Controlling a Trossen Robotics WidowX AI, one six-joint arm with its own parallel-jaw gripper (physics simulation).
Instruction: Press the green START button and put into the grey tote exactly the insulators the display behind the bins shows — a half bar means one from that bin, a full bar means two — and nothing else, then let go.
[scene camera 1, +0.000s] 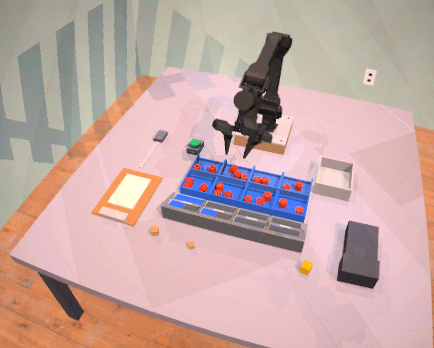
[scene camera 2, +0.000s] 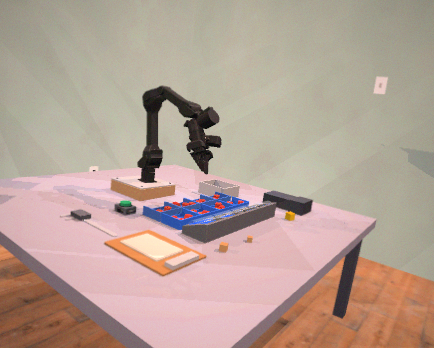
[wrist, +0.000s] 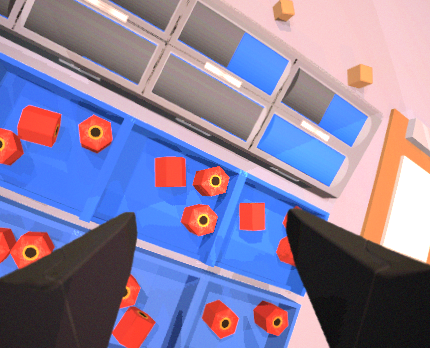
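The green START button (scene camera 1: 195, 143) (scene camera 2: 125, 203) stands left of the blue bins (scene camera 1: 308, 200) (scene camera 2: 162, 217) (wrist: 228, 220), which hold red insulators (wrist: 252, 216) in two rows of four compartments. The grey display (scene camera 1: 232, 227) (scene camera 2: 240, 222) (wrist: 355, 160) shows, in scene camera 1, a full blue bar at upper left, a half bar below it, and a half bar in the second column's lower window; the other windows look grey. The grey tote (scene camera 1: 332, 190) (scene camera 2: 215, 190) stands right of the bins; no insulator shows inside. My gripper (scene camera 1: 236, 156) (scene camera 2: 205, 172) (wrist: 212, 221) is open and empty, above the bins.
A black block (scene camera 1: 359, 255) (scene camera 2: 287, 202) lies right of the display. A yellow cube (scene camera 1: 306, 267) (scene camera 2: 290, 216) and two small orange cubes (scene camera 1: 155, 231) (scene camera 1: 190, 245) lie before it. An orange clipboard (scene camera 1: 151, 191) (scene camera 2: 155, 268) and a grey-headed thin strip (scene camera 1: 160, 135) lie left.
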